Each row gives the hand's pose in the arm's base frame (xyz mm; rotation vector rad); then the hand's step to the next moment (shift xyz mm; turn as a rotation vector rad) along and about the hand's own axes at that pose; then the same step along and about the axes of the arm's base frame.
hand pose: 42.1 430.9 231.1 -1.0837 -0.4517 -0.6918
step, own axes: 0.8 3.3 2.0 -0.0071 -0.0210 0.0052
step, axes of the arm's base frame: 2.9 2.6 -0.8 -0.0199 0.0006 0.0111
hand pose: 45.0 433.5 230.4 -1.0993 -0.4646 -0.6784
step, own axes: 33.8 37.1 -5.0 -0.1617 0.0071 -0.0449
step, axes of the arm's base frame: 50.2 -2.9 -4.1 -0.1095 0.0039 -0.1273
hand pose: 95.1 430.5 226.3 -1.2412 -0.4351 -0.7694
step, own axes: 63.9 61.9 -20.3 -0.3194 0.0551 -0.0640
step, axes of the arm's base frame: 86.2 -29.7 -4.5 -0.1838 0.0363 -0.2721
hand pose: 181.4 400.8 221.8 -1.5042 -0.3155 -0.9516
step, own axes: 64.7 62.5 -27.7 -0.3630 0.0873 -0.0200
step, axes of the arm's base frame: 73.0 -59.4 -0.5 -0.1722 0.0850 -0.3208
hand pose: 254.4 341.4 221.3 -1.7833 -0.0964 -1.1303
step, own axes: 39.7 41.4 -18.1 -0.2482 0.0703 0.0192
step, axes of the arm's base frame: 32.1 -50.9 1.8 -0.0911 0.0777 -0.2293
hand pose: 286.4 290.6 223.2 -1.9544 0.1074 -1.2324
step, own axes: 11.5 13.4 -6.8 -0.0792 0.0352 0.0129
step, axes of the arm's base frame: 5.0 -18.2 0.7 -0.0196 0.0201 -0.0830
